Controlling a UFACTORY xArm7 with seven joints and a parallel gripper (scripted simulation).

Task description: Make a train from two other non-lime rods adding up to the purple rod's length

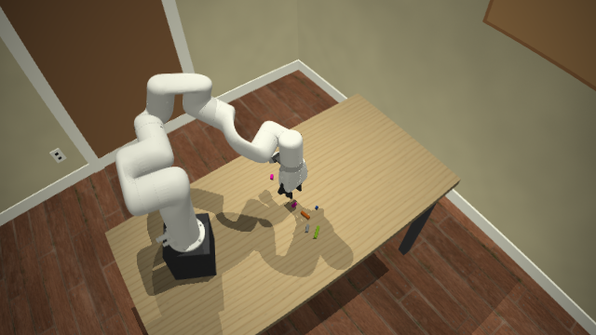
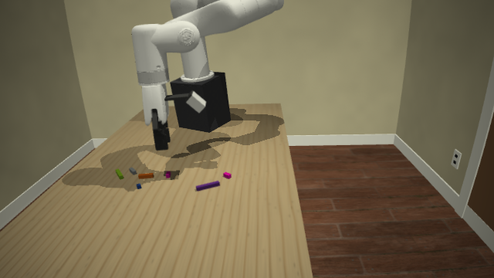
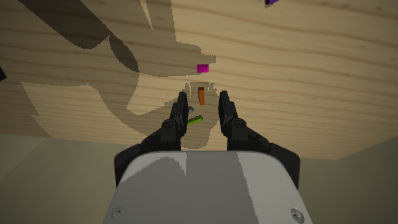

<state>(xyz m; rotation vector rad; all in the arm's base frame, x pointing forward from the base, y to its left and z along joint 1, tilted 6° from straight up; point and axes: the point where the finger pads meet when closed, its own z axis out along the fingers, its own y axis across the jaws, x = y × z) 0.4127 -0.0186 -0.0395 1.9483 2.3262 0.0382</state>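
Now: hand 10 mm short of the orange rod, 60 mm to the left of it and 110 mm above it. Round my hand: grey rod (20 mm behind, 110 mm to the right, 110 mm below); then small blue rod (60 mm ahead, 60 mm to the right, 110 mm below); then purple rod (60 mm ahead, 120 mm to the left, 110 mm below).
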